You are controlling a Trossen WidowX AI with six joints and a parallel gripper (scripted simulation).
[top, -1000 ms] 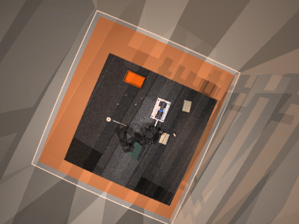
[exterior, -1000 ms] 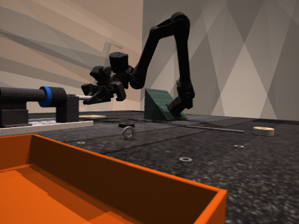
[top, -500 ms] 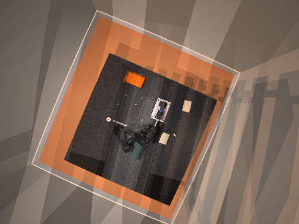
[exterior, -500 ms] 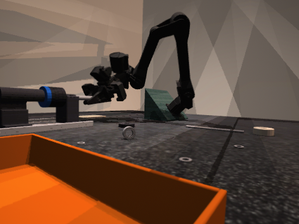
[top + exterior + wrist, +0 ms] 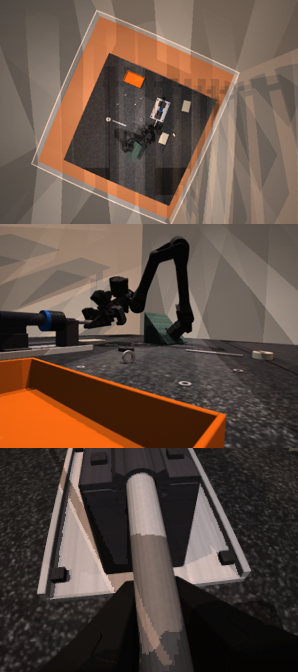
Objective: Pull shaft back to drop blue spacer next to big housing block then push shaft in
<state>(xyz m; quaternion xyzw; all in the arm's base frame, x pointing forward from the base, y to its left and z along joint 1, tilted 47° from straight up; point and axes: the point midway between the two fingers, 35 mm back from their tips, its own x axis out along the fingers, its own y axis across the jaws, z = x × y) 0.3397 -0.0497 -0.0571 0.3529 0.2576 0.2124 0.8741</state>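
My gripper tip is now 40 mm short of the grey shaft, 10 mm to the right of it and 20 mm below it. From my gripper tip the other things lie so: blue spacer: 130 mm ahead, 20 mm to the left, 20 mm above; orange tray: 270 mm ahead, 440 mm to the left, 50 mm below; white disc: 240 mm behind, 450 mm to the left, 50 mm below.
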